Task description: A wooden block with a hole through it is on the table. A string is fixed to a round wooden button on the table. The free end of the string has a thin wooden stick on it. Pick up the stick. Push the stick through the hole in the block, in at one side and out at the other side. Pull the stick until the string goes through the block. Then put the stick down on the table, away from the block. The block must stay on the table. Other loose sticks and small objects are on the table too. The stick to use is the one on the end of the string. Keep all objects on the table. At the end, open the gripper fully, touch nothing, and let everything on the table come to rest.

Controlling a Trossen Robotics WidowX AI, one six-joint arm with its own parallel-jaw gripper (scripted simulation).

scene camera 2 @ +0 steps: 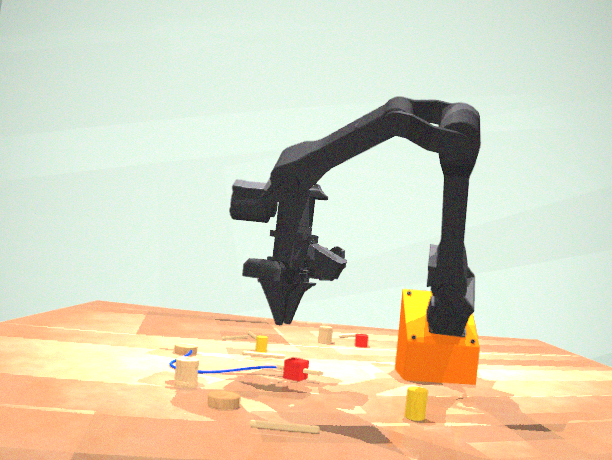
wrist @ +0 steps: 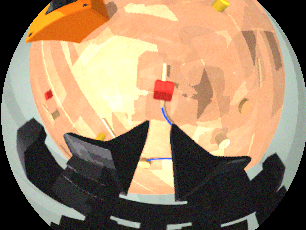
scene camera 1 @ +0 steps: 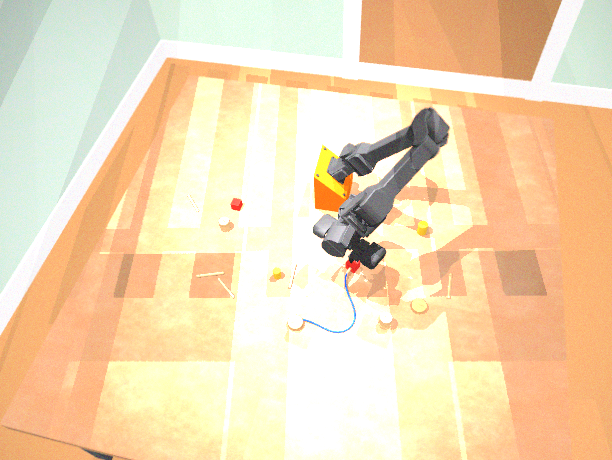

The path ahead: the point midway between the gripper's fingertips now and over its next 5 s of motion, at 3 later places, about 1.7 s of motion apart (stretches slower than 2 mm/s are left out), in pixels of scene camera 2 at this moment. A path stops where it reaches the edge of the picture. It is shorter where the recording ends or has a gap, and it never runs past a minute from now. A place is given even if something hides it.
My gripper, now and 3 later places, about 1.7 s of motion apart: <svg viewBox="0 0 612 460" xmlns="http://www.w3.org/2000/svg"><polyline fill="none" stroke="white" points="283,324 310,323 311,361 317,377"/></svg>
